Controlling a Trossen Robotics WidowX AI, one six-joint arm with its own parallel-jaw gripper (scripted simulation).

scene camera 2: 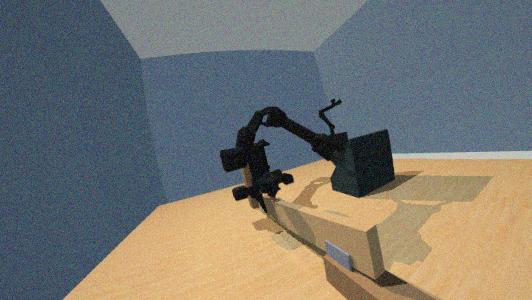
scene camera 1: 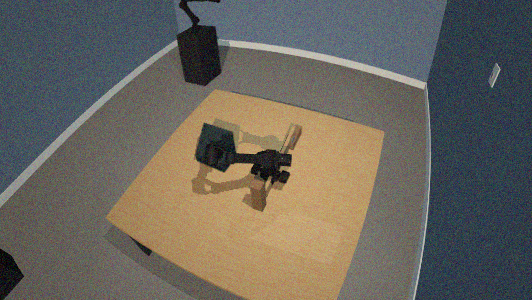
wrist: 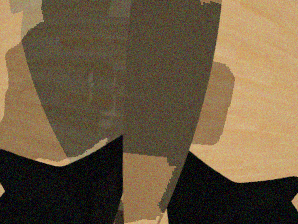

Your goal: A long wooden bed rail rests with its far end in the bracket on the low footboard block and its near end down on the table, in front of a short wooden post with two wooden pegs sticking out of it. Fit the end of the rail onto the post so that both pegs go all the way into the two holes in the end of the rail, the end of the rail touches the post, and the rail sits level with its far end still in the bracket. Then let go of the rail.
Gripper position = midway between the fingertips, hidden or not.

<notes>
I see my gripper (scene camera 2: 269,211).
My gripper also shows in the wrist view (wrist: 148,139).
</notes>
